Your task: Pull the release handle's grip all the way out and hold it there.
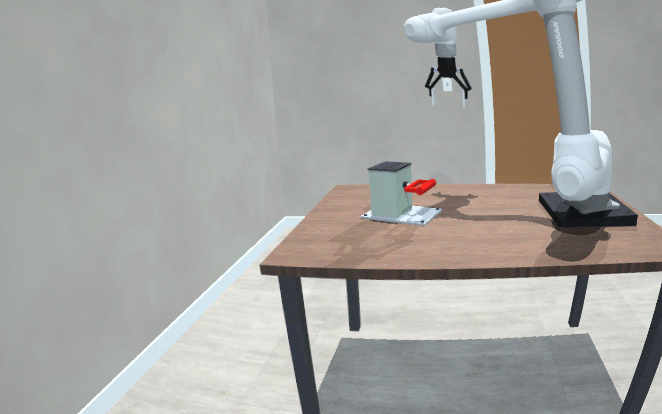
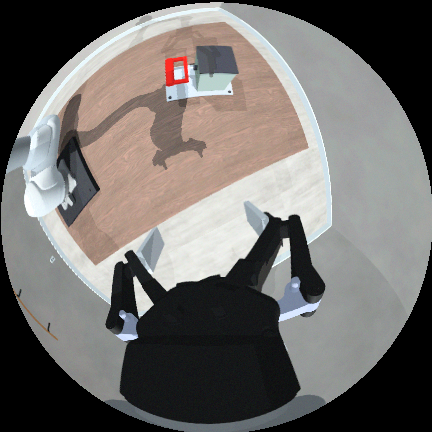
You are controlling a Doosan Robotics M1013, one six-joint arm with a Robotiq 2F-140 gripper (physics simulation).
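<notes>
The release handle's red grip [image 1: 426, 187] [image 2: 170, 72] is a rectangular loop that sticks out level from the side of a pale green box [image 1: 384, 194] [image 2: 216, 81] with a dark top. A short dark stem joins the grip to the box. The box stands on a light metal base plate [image 1: 429, 216] [image 2: 200, 95] on the table. My gripper [image 1: 448, 98] [image 2: 201, 223] is open and empty. It points down, high above the table and well above the grip, and touches nothing.
The wooden table [image 1: 480, 250] [image 2: 225, 145] carries the box and, at its other end, the arm's black base [image 1: 595, 218] [image 2: 80, 192]. Grey walls [image 1: 150, 100] [image 2: 375, 150] stand around, with a brown door [image 1: 522, 100] behind the arm. The arm's shadow falls across the table.
</notes>
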